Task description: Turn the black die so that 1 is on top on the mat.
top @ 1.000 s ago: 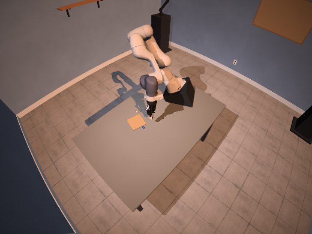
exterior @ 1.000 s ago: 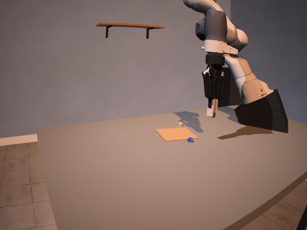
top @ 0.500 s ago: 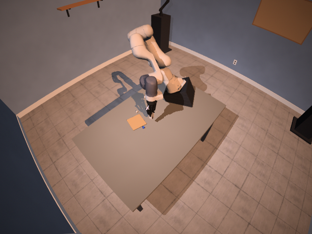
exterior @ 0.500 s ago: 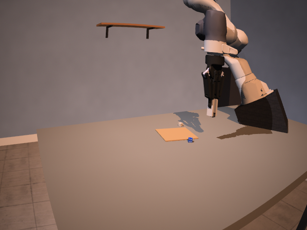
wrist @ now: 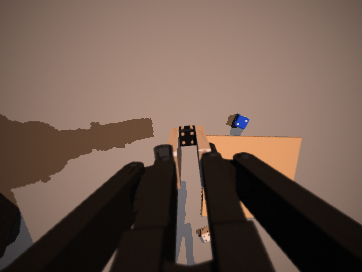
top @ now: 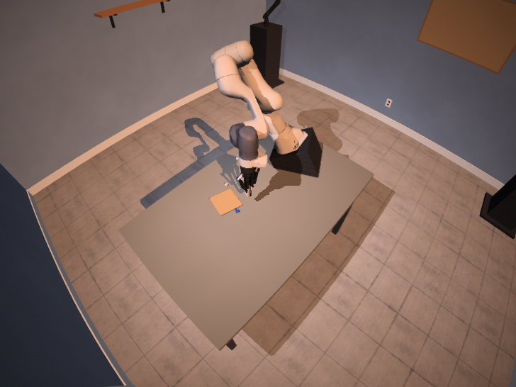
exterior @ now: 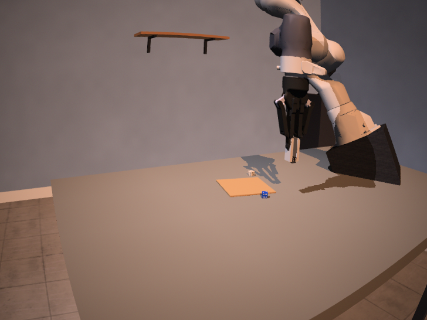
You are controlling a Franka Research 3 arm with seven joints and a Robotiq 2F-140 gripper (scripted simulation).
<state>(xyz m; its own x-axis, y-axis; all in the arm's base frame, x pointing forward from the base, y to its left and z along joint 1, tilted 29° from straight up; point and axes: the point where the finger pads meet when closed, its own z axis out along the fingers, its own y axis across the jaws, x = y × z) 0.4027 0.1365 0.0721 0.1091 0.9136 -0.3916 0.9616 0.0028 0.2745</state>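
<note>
The orange mat is 13 cm below my hand, 11 cm to the right of it and 7 cm ahead of it. Also, from my hand: black die: 3 cm below, 1 cm to the left; blue die: 13 cm below, 7 cm ahead, 2 cm to the right; white die: 20 cm to the right, 13 cm below, 1 cm behind.
</note>
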